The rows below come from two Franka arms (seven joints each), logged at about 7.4 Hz.
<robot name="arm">
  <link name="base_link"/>
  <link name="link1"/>
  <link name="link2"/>
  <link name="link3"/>
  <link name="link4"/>
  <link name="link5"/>
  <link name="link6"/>
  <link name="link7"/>
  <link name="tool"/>
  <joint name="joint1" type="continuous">
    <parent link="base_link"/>
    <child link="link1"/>
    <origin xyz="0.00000 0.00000 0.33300" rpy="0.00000 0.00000 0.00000"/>
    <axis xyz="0 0 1"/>
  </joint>
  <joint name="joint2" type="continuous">
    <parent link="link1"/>
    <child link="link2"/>
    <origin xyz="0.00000 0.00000 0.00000" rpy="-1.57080 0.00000 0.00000"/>
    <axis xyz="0 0 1"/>
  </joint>
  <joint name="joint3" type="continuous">
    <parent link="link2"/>
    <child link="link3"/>
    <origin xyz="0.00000 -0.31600 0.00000" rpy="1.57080 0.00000 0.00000"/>
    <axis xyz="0 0 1"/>
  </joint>
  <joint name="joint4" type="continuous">
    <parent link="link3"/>
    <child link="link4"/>
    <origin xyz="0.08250 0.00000 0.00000" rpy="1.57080 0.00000 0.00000"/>
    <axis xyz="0 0 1"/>
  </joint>
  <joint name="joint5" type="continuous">
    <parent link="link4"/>
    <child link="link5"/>
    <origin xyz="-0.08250 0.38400 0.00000" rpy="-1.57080 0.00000 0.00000"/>
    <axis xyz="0 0 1"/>
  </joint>
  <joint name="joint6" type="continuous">
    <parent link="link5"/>
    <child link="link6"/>
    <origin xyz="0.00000 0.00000 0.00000" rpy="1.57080 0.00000 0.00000"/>
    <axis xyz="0 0 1"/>
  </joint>
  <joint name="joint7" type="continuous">
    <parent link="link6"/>
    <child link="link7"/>
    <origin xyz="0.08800 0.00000 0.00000" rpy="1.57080 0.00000 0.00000"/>
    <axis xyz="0 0 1"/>
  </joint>
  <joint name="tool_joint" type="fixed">
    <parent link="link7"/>
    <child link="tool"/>
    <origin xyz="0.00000 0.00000 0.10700" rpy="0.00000 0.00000 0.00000"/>
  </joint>
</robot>
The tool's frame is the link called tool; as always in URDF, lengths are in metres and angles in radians. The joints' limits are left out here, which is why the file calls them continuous.
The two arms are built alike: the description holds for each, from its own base.
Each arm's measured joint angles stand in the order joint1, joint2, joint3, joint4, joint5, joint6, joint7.
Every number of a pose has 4 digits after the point.
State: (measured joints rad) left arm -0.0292 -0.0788 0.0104 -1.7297 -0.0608 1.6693 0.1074; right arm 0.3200 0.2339 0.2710 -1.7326 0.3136 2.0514 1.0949
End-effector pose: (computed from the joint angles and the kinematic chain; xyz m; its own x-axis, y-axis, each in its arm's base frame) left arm 0.5365 -0.0158 0.6008 0.9925 -0.1197 0.0247 -0.1210 -0.9909 0.0591; right arm 0.5260 0.3583 0.4587 0.7845 -0.5548 -0.2769 -0.6132 -0.7604 -0.2138
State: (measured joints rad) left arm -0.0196 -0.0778 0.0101 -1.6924 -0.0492 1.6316 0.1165; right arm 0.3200 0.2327 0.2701 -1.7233 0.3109 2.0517 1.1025
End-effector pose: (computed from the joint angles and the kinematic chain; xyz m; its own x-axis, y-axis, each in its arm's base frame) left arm 0.5347 -0.0099 0.6147 0.9922 -0.1226 0.0226 -0.1235 -0.9912 0.0476; right arm 0.5277 0.3583 0.4639 0.7825 -0.5601 -0.2721 -0.6173 -0.7551 -0.2208
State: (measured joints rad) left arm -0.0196 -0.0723 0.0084 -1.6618 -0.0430 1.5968 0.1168; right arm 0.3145 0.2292 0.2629 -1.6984 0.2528 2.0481 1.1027
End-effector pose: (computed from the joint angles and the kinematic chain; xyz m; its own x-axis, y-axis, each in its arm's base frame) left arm 0.5336 -0.0103 0.6232 0.9919 -0.1264 0.0123 -0.1269 -0.9910 0.0424; right arm 0.5362 0.3505 0.4766 0.7994 -0.5622 -0.2121 -0.5998 -0.7672 -0.2272
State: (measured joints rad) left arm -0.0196 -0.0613 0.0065 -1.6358 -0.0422 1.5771 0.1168; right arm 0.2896 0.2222 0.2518 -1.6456 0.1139 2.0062 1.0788
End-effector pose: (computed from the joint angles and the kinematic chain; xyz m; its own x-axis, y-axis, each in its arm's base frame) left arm 0.5355 -0.0114 0.6279 0.9916 -0.1292 0.0075 -0.1294 -0.9907 0.0420; right arm 0.5537 0.3257 0.5006 0.8339 -0.5464 -0.0782 -0.5500 -0.8109 -0.1998
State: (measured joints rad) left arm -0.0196 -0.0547 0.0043 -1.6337 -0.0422 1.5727 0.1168; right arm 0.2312 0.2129 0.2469 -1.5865 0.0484 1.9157 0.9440
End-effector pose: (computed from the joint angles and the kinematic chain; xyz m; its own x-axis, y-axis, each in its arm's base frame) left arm 0.5370 -0.0127 0.6249 0.9913 -0.1315 -0.0013 -0.1314 -0.9904 0.0429; right arm 0.5717 0.2850 0.5257 0.8836 -0.4682 -0.0091 -0.4638 -0.8721 -0.1558
